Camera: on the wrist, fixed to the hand. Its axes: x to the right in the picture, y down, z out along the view.
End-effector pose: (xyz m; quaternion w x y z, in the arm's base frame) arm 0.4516 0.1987 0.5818 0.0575 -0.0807 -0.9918 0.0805
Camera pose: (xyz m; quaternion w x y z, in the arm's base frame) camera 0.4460 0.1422 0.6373 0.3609 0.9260 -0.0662 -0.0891
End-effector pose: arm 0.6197 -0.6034 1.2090 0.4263 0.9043 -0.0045 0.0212
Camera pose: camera 0.6213 -0.5270 1.1875 0.0337 -0.0025 0.9883 -0.1490
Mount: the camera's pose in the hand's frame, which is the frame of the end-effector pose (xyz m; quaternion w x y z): 0.0015 -0.0652 -0.0452 0.0045 -0.0113 0.2868 -0.9579
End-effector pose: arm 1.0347 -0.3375 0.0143 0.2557 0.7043 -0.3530 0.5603
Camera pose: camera 1.0585 -0.2632 0.0290 0.6471 0.1777 0.7401 -0.0444
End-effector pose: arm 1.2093 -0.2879 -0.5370 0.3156 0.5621 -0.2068 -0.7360
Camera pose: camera 1.2372 -0.2400 -0.5938 0.6379 -0.4081 -0.6363 0.1468
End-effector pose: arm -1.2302 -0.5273 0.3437 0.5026 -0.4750 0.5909 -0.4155
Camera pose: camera -1.2656 -0.5414 0.4133 0.5706 0.4547 0.3035 0.6129
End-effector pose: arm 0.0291 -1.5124 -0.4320 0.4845 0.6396 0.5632 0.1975
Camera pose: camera -0.0410 -1.4998 -0.4669 0.0371 -0.5987 0.7519 -0.2734
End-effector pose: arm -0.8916 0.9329 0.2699 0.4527 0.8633 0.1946 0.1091
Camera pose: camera -0.9222 1.0005 0.2418 0.0605 -0.2189 0.9564 -0.1834
